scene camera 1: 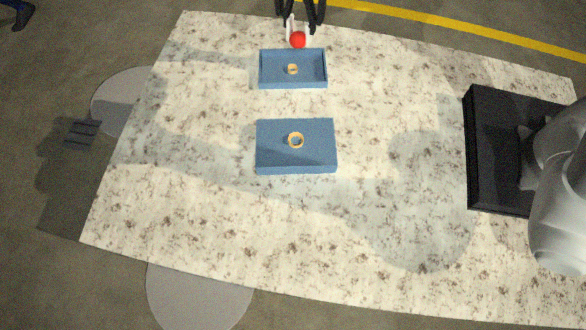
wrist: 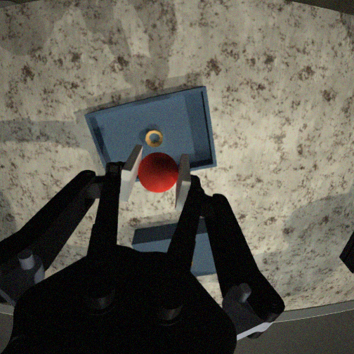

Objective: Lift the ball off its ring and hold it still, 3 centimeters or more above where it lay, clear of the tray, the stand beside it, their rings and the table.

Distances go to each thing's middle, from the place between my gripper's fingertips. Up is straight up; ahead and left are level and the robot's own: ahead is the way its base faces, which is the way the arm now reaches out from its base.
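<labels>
The blue tray (scene camera 1: 283, 68) is 2 cm ahead of my hand and 11 cm below it. Blue stand (scene camera 1: 284, 146): 25 cm to the left of my hand, 9 cm below it and 5 cm behind it; going by their middles, the stand is the farthest from my hand of the things named here. As for the red ball (wrist: 157, 171), my hand is 1 cm below it and 1 cm to the right of it.
</labels>
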